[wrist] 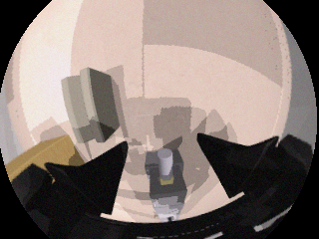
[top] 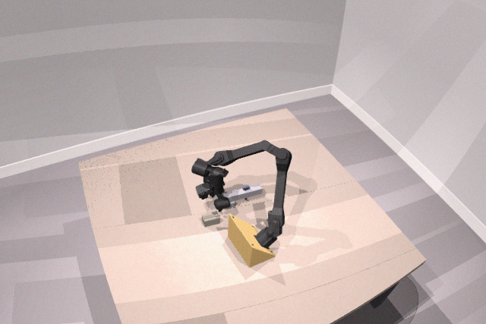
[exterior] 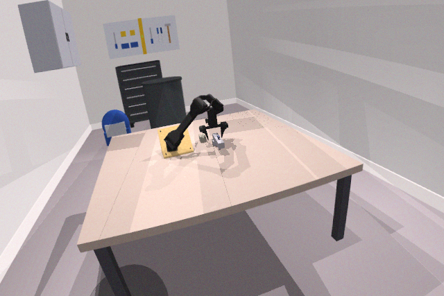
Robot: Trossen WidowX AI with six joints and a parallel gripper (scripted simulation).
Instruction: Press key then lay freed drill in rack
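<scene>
The drill lies 6 cm to the right of my gripper tip and 3 cm above it. Round my gripper tip: light grey fixture block 1 cm behind, 11 cm to the right, 2 cm above; rack 7 cm behind, 6 cm to the left; blue key 1 cm behind, 14 cm to the right, 3 cm above.
</scene>
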